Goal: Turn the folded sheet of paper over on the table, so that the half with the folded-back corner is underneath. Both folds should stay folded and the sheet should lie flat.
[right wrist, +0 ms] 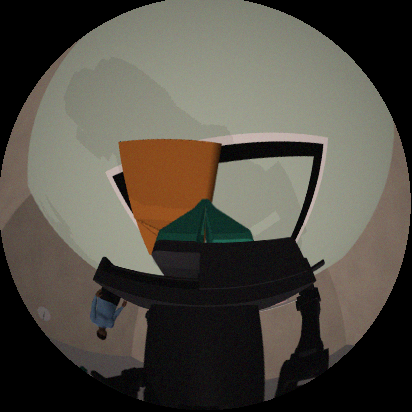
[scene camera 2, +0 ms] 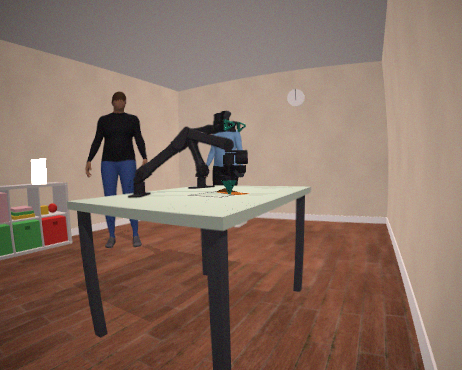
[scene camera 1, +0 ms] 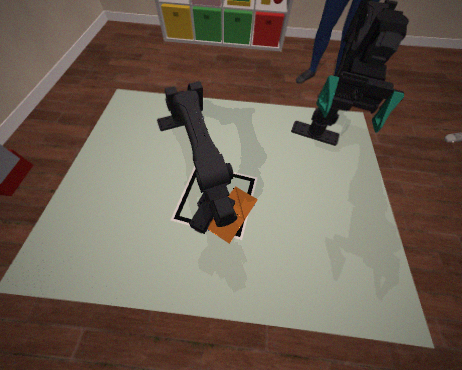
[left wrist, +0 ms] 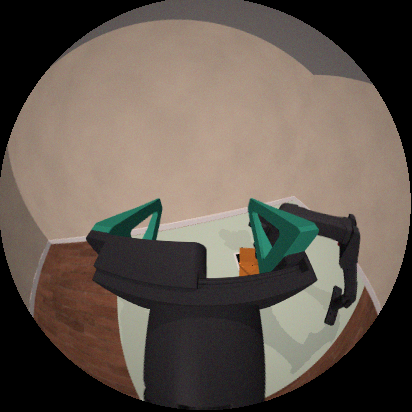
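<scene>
The folded orange sheet [scene camera 1: 248, 202] [scene camera 2: 239, 193] [left wrist: 247, 256] [right wrist: 170, 175] lies on the table, partly over one side of a black and white square outline [scene camera 1: 185, 201] [right wrist: 272, 149]. The folded-back corner's diagonal crease shows on the upper face. My right gripper [scene camera 2: 229, 192] [right wrist: 204, 203] is down at the sheet's long edge with its fingertips together; a thin strip of orange shows between the fingers. In scene camera 1 its arm hides its fingers and part of the sheet. My left gripper [scene camera 1: 351, 121] [scene camera 2: 239, 126] [left wrist: 204, 202] is open and empty, high above the table, away from the sheet.
The pale green table [scene camera 1: 300, 260] [scene camera 2: 150, 211] carries both arm bases along its far side in scene camera 1. The left arm rises at the upper right there. A shelf unit with coloured bins and two standing people are beyond the table.
</scene>
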